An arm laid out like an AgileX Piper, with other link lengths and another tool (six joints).
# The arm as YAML. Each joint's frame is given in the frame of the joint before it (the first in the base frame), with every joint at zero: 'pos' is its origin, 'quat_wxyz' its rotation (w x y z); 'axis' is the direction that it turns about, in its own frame. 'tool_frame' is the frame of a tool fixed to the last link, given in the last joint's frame.
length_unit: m
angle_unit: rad
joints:
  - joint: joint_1
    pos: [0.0, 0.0, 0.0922]
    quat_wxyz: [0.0, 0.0, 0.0, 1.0]
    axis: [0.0, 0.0, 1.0]
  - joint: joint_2
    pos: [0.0, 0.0, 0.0]
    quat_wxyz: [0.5, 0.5, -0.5, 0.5]
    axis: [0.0, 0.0, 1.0]
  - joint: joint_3
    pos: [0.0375, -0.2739, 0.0]
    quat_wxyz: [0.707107, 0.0, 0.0, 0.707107]
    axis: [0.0, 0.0, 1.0]
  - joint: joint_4
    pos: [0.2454, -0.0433, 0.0]
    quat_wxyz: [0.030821, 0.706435, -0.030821, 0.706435]
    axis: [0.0, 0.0, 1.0]
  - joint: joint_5
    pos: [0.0, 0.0, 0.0]
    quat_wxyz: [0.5, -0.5, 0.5, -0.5]
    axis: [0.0, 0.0, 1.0]
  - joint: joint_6
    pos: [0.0, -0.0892, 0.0]
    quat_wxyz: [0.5, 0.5, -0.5, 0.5]
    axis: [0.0, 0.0, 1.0]
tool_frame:
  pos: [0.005, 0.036, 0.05]
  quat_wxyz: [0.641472, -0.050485, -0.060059, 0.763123]
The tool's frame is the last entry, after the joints.
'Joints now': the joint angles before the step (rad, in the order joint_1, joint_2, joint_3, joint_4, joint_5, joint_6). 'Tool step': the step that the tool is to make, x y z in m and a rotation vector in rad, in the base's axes. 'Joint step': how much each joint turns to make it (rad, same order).
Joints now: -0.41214, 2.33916, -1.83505, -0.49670, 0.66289, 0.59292
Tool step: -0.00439, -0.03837, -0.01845, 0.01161, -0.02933, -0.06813
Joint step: -0.06905, 0.08472, -0.08190, 0.01771, -0.02622, 0.00385
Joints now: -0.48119, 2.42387, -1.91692, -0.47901, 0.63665, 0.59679
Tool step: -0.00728, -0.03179, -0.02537, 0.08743, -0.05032, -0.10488
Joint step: -0.06367, 0.09241, -0.09369, 0.11322, -0.00105, -0.00537
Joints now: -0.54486, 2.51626, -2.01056, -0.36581, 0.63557, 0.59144
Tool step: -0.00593, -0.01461, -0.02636, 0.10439, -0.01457, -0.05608
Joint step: -0.04044, 0.07507, -0.07332, 0.14101, 0.03282, -0.05907
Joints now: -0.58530, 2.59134, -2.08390, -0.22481, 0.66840, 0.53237
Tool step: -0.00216, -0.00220, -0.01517, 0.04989, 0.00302, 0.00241
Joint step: -0.01520, 0.03343, -0.02145, 0.07304, 0.01201, -0.05655
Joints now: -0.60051, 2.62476, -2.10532, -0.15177, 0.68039, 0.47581
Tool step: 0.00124, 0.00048, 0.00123, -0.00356, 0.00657, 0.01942
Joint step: 0.00000, 0.00112, -0.00836, 0.00587, 0.00832, -0.02581
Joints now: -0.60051, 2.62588, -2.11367, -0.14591, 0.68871, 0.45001
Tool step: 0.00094, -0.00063, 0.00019, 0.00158, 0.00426, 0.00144
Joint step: -0.00001, 0.00724, -0.01760, 0.00199, 0.01449, -0.00467
